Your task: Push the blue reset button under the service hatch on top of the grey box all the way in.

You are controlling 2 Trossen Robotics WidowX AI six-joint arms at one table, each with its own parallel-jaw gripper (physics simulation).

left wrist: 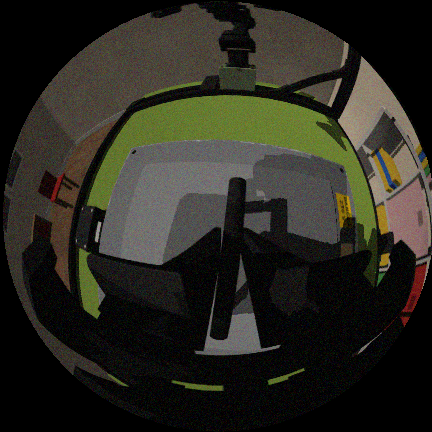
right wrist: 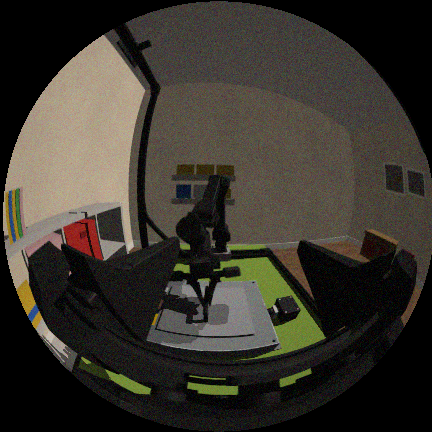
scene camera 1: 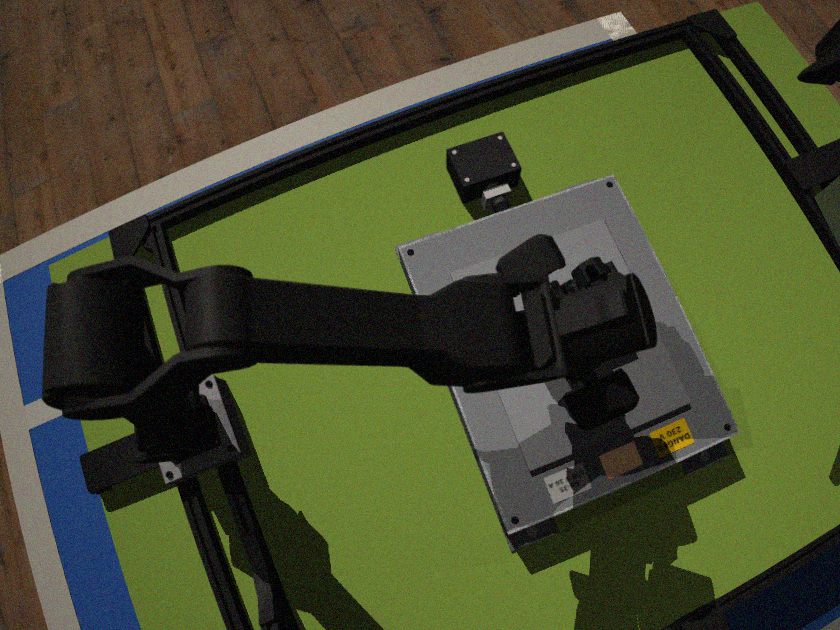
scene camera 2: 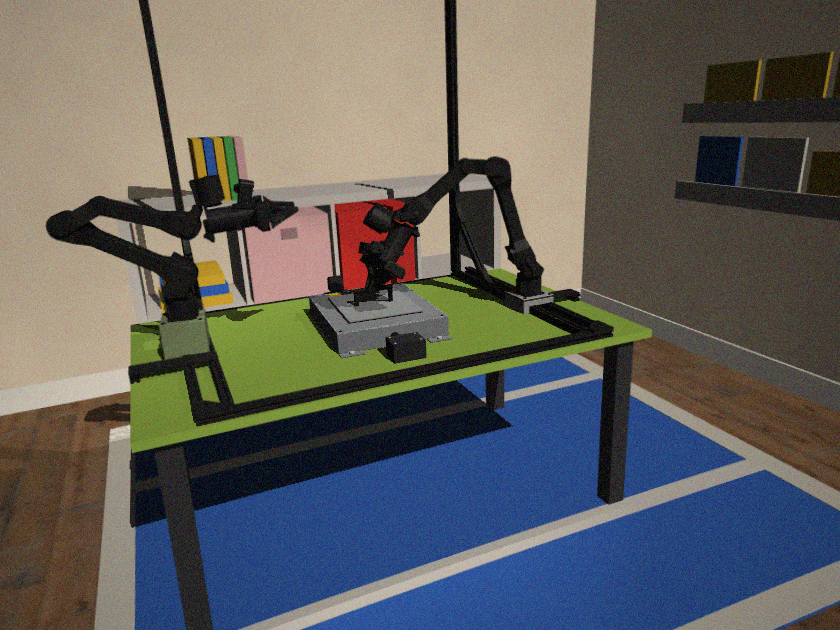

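The grey box lies on the green table. Its service hatch, a lighter panel, appears down flat on its top. The black handle bar stands up from the hatch. My left gripper is low over the hatch, its fingers closed in on both sides of the bar; its arm hides them in scene camera 1. My right gripper is open and empty, high beside the box. The blue button does not show.
A small black box stands close beside the grey box. A yellow danger label and an orange-brown label are on the box top. Black frame rails run around the table edge.
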